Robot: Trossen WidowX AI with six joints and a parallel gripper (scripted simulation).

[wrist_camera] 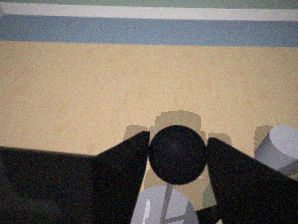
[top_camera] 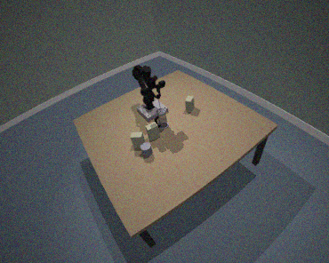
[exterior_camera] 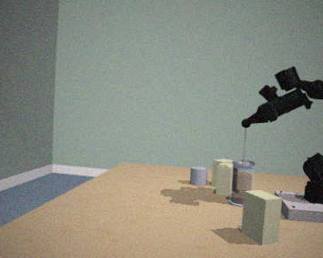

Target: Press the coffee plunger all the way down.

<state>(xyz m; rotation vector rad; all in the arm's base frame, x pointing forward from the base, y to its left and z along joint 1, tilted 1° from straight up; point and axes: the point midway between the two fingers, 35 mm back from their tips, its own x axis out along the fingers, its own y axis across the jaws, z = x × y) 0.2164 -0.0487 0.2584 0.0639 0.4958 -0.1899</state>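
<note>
My gripper tip is 2 cm to the left of the coffee press and 14 cm above it. Also, from my gripper tip: grey cylinder (12 cm ahead, 26 cm to the right, 24 cm below).
</note>
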